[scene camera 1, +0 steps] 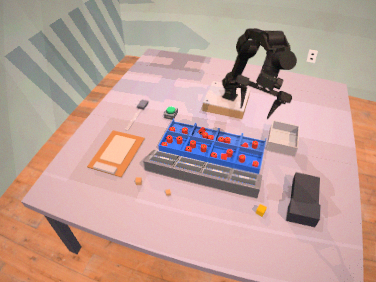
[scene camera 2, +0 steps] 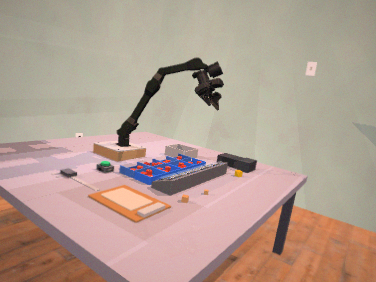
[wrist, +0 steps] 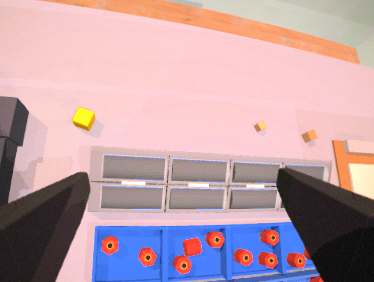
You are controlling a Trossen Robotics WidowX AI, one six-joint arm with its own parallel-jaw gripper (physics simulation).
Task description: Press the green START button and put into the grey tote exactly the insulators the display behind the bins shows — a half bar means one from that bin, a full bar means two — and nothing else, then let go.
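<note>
My gripper (scene camera 1: 256, 112) (scene camera 2: 213, 106) (wrist: 184, 179) is open and empty, high above the table. The green START button (scene camera 1: 171, 110) (scene camera 2: 105, 164) is on a dark base left of the arm's base. The blue bins (scene camera 1: 210, 160) (scene camera 2: 131, 173) (wrist: 132, 272) stand in two rows and hold red insulators (scene camera 1: 203, 148) (scene camera 2: 149, 173) (wrist: 110, 245). The grey display (scene camera 1: 202, 177) (scene camera 2: 192, 179) (wrist: 95, 195) runs along the bins; its windows look plain dark grey with short white strips between them, and I make out no bars. The grey tote (scene camera 1: 285, 149) (scene camera 2: 181, 151) looks empty in scene camera 1.
A black block (scene camera 1: 304, 200) (scene camera 2: 237, 162) (wrist: 10, 120) lies right of the display in scene camera 1. A yellow cube (scene camera 1: 261, 210) (scene camera 2: 238, 173) (wrist: 84, 118), two small orange cubes, an orange-framed board (scene camera 1: 116, 150) (scene camera 2: 125, 197) and a grey-headed tool (scene camera 1: 142, 104) (scene camera 2: 68, 172) lie on the table.
</note>
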